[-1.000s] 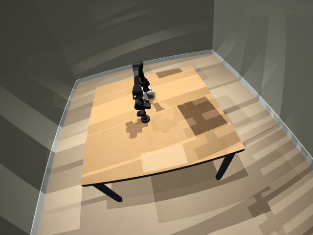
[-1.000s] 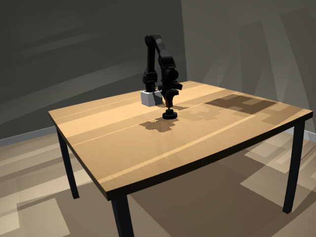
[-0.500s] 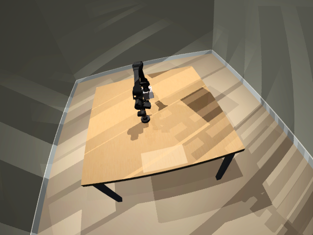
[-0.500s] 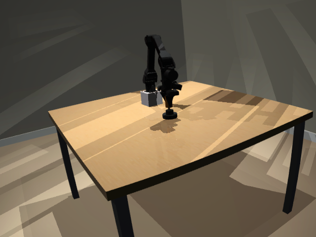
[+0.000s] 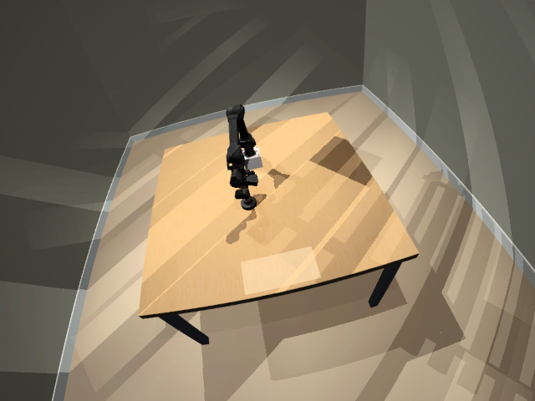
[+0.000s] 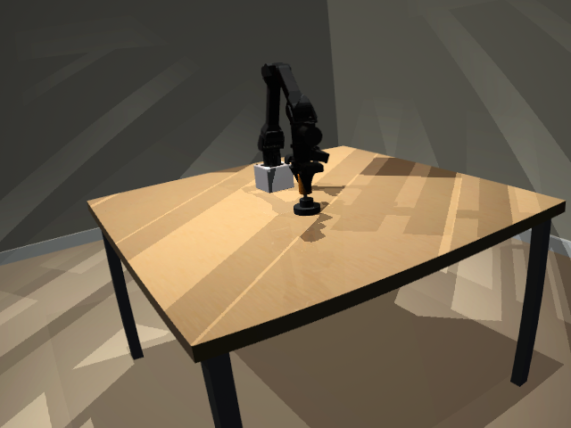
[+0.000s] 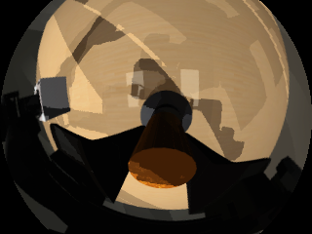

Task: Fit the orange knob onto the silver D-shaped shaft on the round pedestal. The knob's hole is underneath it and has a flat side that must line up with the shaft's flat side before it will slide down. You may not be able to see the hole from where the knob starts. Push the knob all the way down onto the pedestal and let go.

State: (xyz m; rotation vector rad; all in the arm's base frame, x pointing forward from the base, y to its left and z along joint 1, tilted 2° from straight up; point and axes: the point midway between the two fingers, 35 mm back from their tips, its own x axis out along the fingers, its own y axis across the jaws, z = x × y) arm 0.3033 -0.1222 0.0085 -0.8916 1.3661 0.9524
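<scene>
The orange knob is 30 mm above my gripper tip. The rest, counted from my gripper tip: round pedestal 40 mm below.
</scene>
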